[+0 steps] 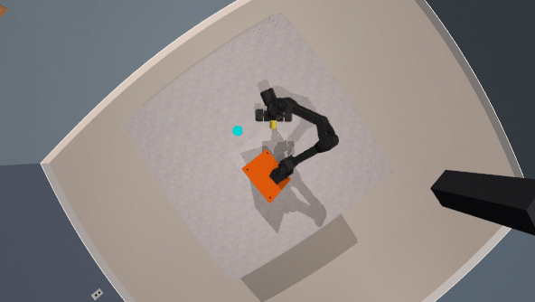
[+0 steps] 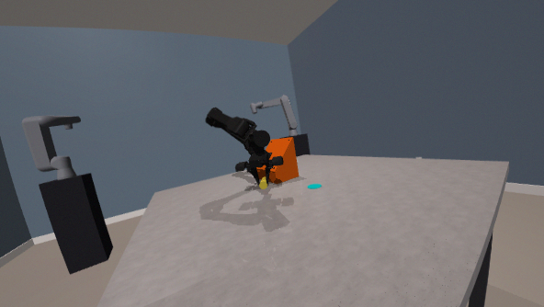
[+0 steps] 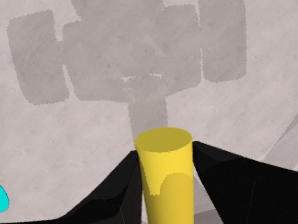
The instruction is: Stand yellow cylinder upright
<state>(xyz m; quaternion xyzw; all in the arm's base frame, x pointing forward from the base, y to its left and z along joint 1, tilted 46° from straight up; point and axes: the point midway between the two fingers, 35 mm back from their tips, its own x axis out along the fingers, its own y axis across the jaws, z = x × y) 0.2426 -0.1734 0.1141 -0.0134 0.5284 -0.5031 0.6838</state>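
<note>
Now: gripper tip 20 cm to the right of the cyan circle, 9 cm short of it and 6 cm above it. From my gripper tip the other things lie so: yellow tall cylinder (2 cm to the left, 2 cm behind).
</note>
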